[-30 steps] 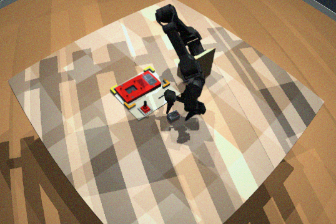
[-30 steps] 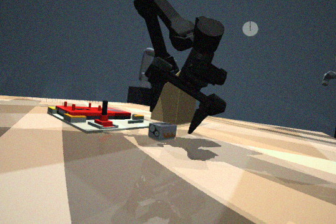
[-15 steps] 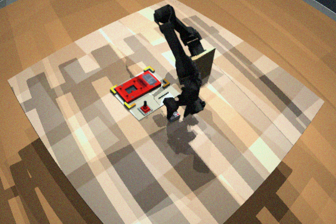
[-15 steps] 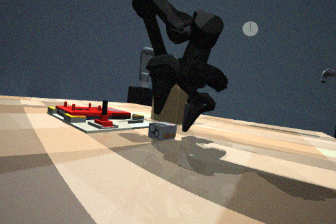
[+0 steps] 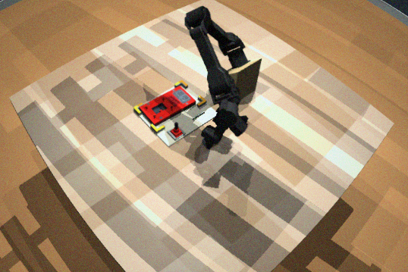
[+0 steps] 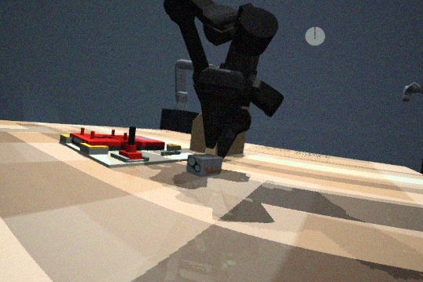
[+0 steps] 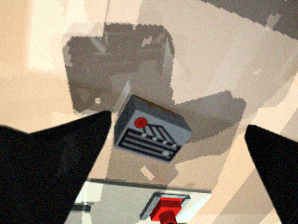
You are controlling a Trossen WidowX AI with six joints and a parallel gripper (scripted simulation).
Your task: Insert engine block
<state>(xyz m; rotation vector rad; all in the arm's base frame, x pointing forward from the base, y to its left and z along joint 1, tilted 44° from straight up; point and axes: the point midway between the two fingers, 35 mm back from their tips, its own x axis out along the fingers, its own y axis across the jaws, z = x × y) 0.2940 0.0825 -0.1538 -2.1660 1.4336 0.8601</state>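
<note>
The engine block is 10 mm behind my gripper tip, 30 mm to the right of it and 30 mm below it. Round my gripper tip: pale baseplate: 230 mm to the right, 30 mm below.
</note>
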